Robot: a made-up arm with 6 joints.
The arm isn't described. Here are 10 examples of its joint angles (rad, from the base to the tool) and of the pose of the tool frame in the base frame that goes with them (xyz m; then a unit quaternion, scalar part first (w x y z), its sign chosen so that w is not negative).
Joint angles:
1: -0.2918 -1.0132 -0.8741 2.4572 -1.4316 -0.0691
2: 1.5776 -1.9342 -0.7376 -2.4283 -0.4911 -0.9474
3: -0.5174 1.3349 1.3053 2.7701 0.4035 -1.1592
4: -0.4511 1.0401 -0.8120 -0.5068 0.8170 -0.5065
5: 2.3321 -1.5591 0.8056 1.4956 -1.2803 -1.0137
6: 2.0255 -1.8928 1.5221 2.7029 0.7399 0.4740
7: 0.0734 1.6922 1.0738 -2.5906 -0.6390 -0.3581
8: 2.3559 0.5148 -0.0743 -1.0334 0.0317 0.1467
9: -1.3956 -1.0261 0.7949 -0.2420 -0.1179 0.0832
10: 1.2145 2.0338 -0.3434 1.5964 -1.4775 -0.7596
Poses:
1: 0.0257 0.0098 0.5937 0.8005 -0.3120 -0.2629 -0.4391
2: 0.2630 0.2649 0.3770 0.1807 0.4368 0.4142 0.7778
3: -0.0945 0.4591 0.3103 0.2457 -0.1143 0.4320 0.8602
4: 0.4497 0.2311 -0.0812 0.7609 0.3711 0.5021 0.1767
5: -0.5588 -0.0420 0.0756 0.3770 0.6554 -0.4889 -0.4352
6: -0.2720 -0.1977 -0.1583 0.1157 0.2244 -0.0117 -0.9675
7: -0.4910 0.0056 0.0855 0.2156 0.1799 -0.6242 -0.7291
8: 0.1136 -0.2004 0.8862 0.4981 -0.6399 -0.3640 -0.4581
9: -0.3697 -0.2584 -0.1540 0.3644 -0.1580 0.9113 -0.1086
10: -0.2109 -0.0765 -0.2988 0.2003 0.1326 -0.9610 -0.1370
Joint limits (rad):
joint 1: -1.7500..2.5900
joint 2: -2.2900..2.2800
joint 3: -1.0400..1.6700
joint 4: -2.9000..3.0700
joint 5: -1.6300..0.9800
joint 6: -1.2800..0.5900
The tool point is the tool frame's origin. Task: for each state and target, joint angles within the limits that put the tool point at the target. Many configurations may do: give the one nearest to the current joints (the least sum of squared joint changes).
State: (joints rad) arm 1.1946 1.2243 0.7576 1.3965 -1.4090 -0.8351
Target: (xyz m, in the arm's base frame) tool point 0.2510 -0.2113 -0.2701
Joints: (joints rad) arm 1.2585 1.9288 0.7454 1.3347 -1.4759 -0.3506
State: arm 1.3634 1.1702 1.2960 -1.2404 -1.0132 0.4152
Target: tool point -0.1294 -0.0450 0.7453
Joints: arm 1.7145 0.8133 1.2006 -1.1342 -1.1825 0.5099
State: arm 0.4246 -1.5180 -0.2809 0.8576 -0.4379 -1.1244
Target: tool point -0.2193 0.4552 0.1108
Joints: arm 0.0325 -1.5257 -0.6447 1.4038 -0.4710 -1.1139
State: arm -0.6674 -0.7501 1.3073 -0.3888 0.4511 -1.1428
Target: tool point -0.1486 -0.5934 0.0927
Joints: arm -0.5888 -0.6828 1.3118 -0.1929 0.4809 -0.8575
